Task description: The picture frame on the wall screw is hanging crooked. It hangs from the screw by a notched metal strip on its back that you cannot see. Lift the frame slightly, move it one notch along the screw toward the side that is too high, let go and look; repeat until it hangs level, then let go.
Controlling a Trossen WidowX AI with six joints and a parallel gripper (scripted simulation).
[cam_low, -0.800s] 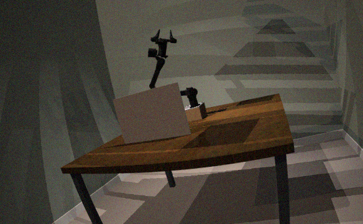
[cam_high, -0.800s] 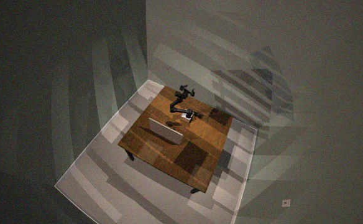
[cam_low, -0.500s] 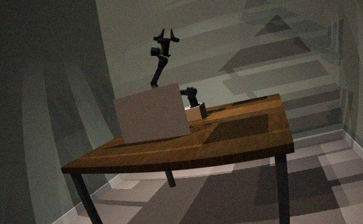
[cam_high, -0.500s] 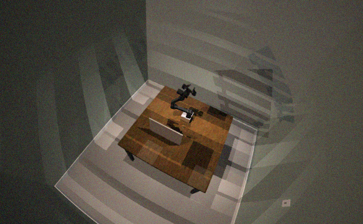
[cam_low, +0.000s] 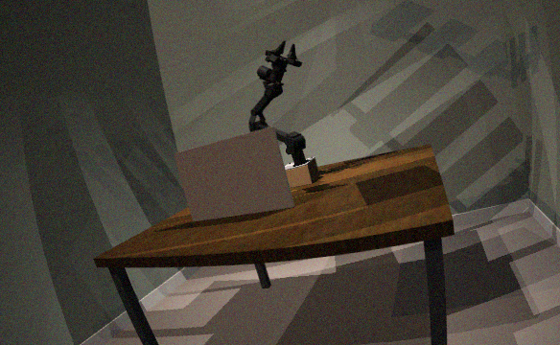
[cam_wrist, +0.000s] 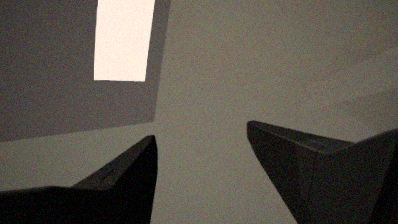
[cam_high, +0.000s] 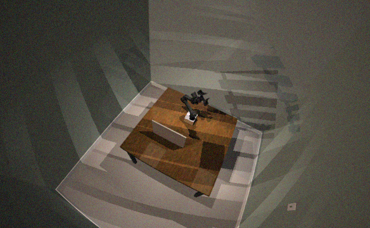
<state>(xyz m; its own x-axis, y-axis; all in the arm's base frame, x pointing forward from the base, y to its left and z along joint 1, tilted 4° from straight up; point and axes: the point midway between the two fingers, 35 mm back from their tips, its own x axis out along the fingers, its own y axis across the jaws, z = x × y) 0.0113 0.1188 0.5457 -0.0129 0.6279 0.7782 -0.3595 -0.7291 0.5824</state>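
Right now the picture frame is 360 mm ahead of my gripper tip, 270 mm to the right of it and 520 mm below it. Also, from my gripper tip: wall panel 370 mm ahead, 280 mm to the right, 520 mm below.
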